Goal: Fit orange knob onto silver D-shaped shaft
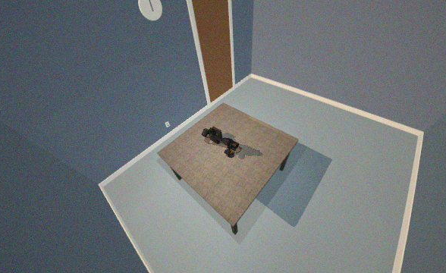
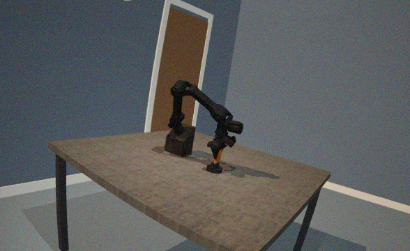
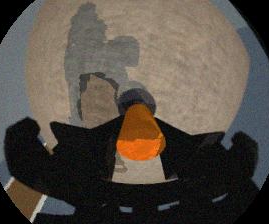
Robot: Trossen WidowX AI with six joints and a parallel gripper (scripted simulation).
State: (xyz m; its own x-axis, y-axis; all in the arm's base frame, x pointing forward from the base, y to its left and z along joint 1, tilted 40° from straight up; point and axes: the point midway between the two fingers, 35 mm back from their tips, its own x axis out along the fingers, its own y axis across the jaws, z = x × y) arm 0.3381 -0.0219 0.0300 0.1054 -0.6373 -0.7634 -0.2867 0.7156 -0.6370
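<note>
Now: gripper tip 3 cm below the orange knob. Round my gripper tip: dark round pedestal (4 cm below).
</note>
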